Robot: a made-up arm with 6 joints. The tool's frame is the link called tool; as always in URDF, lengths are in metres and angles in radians. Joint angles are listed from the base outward. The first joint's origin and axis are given. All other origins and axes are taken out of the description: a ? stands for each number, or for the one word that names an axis. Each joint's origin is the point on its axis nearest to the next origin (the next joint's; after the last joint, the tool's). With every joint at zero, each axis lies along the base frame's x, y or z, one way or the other. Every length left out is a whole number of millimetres.
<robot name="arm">
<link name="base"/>
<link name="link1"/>
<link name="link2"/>
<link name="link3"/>
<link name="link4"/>
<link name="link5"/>
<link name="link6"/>
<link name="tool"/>
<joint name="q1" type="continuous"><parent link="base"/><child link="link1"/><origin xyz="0 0 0.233"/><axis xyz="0 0 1"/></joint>
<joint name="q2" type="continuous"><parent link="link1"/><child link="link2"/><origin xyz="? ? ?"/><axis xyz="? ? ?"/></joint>
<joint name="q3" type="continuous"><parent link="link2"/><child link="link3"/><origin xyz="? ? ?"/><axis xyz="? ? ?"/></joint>
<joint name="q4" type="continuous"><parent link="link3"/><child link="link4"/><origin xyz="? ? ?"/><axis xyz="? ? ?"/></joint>
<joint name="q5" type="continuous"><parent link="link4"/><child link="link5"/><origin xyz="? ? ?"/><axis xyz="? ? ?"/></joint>
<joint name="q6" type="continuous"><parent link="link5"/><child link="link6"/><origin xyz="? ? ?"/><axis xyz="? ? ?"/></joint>
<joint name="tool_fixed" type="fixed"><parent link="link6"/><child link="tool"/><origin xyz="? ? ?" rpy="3.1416 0 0"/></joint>
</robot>
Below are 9 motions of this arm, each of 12 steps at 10 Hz.
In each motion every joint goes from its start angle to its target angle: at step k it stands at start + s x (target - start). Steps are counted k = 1, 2, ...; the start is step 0. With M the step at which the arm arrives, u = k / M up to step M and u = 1 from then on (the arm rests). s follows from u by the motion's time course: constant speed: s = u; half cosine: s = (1 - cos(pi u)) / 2; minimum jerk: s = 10 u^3 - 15 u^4 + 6 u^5.
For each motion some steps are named. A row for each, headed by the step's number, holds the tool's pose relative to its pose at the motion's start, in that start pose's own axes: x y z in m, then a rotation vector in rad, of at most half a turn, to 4 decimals.
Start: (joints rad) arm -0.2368 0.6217 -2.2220 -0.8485 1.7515 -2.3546
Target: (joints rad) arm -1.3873 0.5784 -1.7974 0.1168 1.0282 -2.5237
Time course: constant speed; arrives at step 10
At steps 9, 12:
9: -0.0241 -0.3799 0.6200 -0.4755 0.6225 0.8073
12: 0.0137 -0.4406 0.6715 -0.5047 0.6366 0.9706

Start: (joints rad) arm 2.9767 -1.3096 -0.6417 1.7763 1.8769 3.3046
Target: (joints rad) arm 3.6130 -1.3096 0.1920 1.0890 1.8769 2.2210
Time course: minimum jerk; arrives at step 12
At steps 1, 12:
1: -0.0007 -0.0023 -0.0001 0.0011 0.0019 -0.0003
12: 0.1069 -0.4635 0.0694 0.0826 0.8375 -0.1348

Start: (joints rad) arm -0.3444 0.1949 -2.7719 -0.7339 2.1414 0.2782
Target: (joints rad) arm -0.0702 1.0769 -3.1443 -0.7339 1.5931 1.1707
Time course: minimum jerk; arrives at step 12
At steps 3, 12:
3: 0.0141 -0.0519 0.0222 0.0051 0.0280 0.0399
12: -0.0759 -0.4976 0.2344 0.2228 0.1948 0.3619

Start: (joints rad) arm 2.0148 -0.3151 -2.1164 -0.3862 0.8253 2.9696
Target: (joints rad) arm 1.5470 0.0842 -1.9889 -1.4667 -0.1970 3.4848
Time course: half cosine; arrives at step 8
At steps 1, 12:
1: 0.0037 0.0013 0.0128 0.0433 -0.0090 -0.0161
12: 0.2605 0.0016 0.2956 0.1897 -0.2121 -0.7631

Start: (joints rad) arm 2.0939 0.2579 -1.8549 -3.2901 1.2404 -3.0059
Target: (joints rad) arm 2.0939 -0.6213 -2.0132 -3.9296 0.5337 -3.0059
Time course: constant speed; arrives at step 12
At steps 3, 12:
3: 0.1568 -0.0023 0.1039 0.1303 0.0596 -0.1181
12: 0.7214 -0.0245 0.1639 0.1787 0.2442 -0.7093

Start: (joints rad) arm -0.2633 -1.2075 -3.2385 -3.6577 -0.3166 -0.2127
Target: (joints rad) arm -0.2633 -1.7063 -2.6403 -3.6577 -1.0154 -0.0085
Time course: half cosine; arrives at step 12
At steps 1, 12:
1: -0.0006 -0.0010 -0.0003 -0.0036 0.0129 0.0032
12: -0.0483 -0.0659 -0.0746 -0.1261 0.7768 0.1625

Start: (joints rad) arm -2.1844 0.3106 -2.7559 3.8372 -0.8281 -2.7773
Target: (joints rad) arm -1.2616 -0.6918 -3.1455 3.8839 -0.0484 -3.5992
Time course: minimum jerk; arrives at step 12
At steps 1, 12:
1: -0.0003 -0.0052 -0.0024 0.0096 0.0043 -0.0066
12: 0.1101 -0.0594 -0.9257 1.2123 1.6287 0.1225

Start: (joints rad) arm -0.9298 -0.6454 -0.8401 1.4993 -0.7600 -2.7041
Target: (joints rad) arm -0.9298 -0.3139 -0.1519 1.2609 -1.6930 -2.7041
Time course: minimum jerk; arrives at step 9
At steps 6, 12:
6: -0.1210 -0.2808 -0.0453 -0.0734 -0.5866 -0.8061
12: -0.1626 -0.3285 -0.0866 -0.1538 -0.6513 -1.0368

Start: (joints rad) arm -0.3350 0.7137 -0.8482 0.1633 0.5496 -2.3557
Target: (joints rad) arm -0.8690 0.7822 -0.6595 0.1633 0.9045 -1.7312
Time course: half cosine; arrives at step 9
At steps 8, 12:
8: -0.0204 -0.2170 0.1048 0.3789 0.5649 1.0071
12: -0.0182 -0.2226 0.1076 0.3945 0.5837 1.0340

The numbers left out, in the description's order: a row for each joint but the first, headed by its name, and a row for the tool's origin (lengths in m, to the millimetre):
q2: xyz 0 0 0, axis 0 1 0
q3: xyz 0.059 0 0.313, axis 0 1 0
q4: xyz 0.11 0 -0.484, axis 0 0 -1
q5: xyz 0 0 0, axis 0 1 0
q6: xyz 0.054 0 -0.069, axis 0 0 -1
tool: xyz 0 0 0

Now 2 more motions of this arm.
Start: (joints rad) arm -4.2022 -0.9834 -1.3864 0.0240 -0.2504 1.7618
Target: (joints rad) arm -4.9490 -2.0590 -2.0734 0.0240 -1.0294 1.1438
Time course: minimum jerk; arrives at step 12
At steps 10, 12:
10: -0.5571 -0.0832 -0.9122 2.4818 -0.4036 -0.9378
12: -0.5663 -0.0469 -0.9440 2.5741 -0.4395 -0.9258

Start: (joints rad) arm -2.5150 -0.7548 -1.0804 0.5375 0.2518 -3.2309
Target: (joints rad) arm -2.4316 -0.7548 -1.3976 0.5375 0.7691 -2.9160
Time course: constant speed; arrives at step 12
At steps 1, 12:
1: -0.0081 0.0089 -0.0042 -0.0208 0.0223 0.0229
12: -0.0866 0.0993 -0.0764 -0.1966 0.2964 0.2301

